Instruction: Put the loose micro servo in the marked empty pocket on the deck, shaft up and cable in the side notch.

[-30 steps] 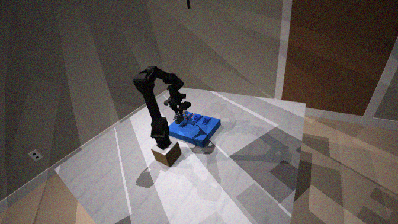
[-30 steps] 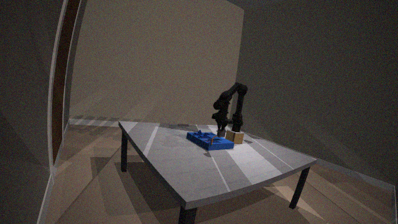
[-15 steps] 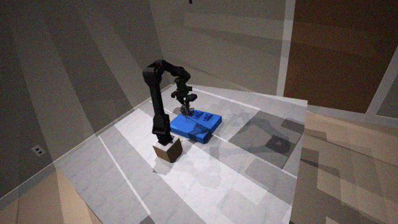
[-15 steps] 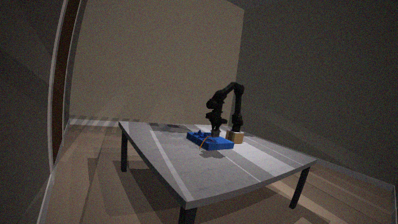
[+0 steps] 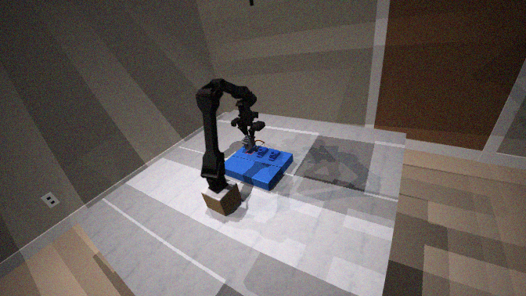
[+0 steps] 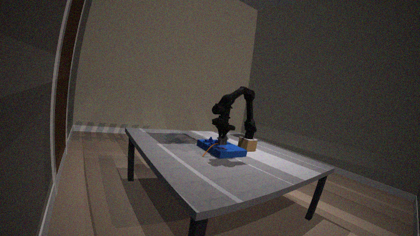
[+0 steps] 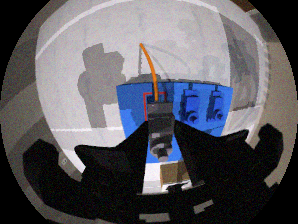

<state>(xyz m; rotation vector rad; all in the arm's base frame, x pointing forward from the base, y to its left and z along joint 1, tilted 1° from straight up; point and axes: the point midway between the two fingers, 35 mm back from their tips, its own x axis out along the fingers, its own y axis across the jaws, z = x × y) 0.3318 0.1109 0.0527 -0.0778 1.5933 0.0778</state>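
Right now my gripper tip is 11 cm past the blue deck, 10 cm above it and 9 cm to the left of it.
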